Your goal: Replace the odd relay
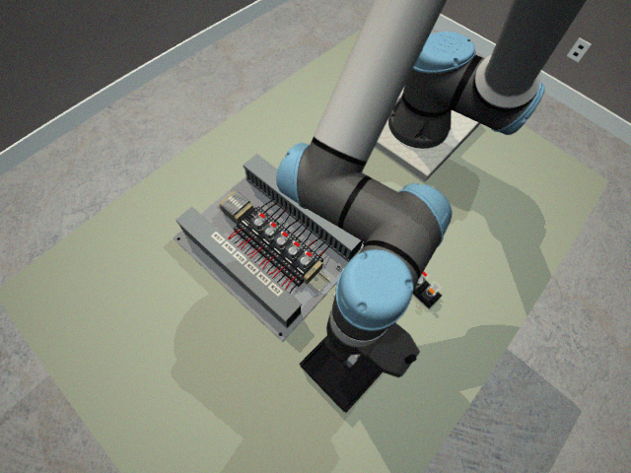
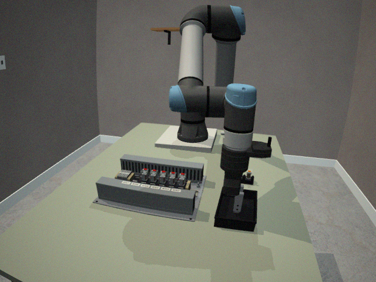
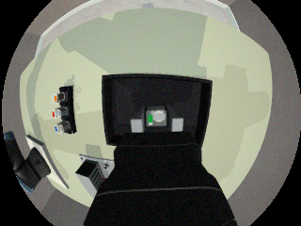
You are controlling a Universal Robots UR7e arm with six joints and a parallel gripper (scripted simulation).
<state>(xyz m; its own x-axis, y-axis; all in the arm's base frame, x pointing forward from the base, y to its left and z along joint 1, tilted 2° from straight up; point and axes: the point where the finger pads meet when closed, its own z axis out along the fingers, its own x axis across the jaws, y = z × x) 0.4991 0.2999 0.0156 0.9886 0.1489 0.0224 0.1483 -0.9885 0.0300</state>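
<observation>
The black tray is 20 mm below my hand. The rest, counted from my hand: green-button relay 10 mm below; orange-button relay 200 mm behind, 10 mm to the left, 10 mm below; black spare holder 190 mm behind, 20 mm to the right, 30 mm below.
</observation>
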